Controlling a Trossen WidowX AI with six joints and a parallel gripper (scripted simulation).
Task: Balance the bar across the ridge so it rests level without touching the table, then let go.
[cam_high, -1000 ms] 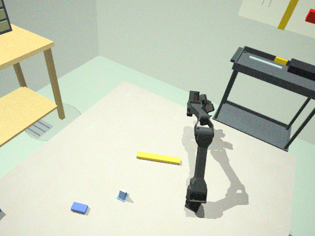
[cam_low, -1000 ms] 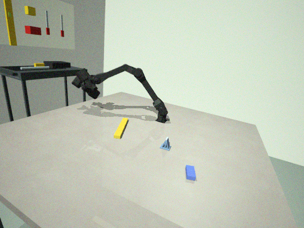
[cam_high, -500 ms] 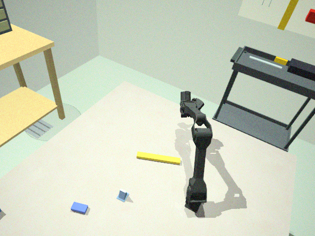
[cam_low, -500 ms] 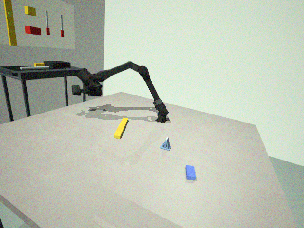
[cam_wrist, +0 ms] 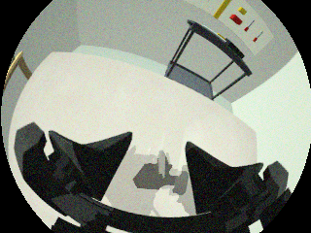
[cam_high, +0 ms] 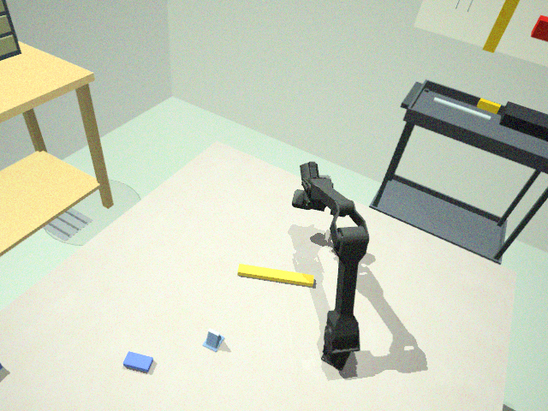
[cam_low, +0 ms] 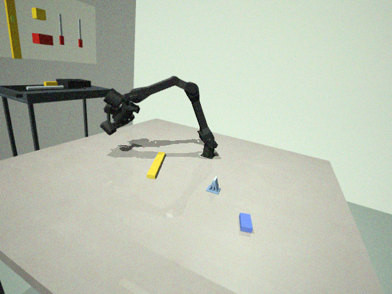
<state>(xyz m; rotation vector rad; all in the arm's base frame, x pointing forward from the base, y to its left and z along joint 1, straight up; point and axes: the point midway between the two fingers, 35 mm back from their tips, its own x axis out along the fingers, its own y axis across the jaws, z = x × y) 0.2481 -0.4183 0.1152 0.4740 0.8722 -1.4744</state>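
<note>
Now: the yellow bar 3 cm ahead of my gripper tip, 30 cm to the left of it and 8 cm below it. Also, from my gripper tip: flat blue block (19 cm ahead, 74 cm to the left, 8 cm below).
</note>
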